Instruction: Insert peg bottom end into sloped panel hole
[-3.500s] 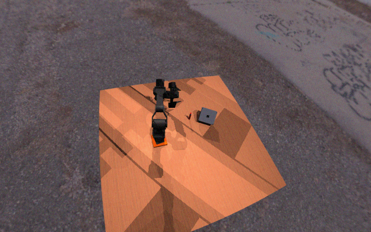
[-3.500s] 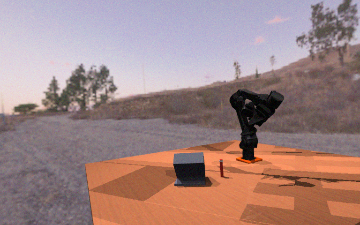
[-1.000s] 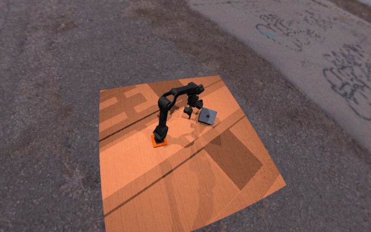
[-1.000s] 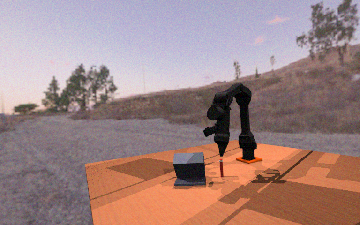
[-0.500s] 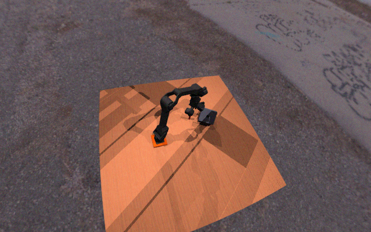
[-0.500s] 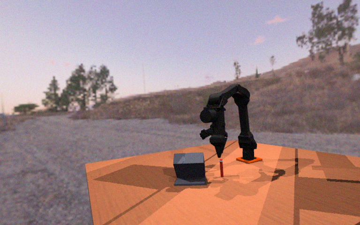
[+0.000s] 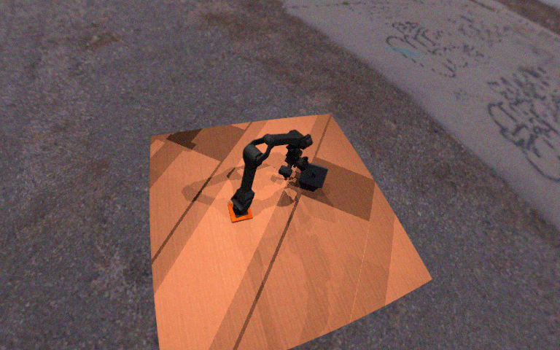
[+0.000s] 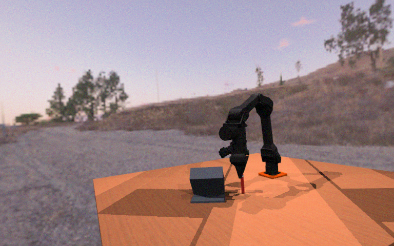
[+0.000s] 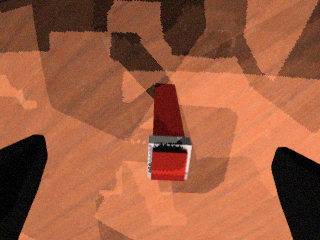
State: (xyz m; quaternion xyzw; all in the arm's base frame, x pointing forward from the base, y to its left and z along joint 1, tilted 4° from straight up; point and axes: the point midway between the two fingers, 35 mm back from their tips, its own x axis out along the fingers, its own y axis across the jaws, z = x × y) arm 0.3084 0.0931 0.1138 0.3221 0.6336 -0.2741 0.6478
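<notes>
The red square peg lies 20 mm below my gripper tip. Also, from my gripper tip: grey sloped panel: 130 mm ahead, 60 mm to the right, 10 mm below.
</notes>
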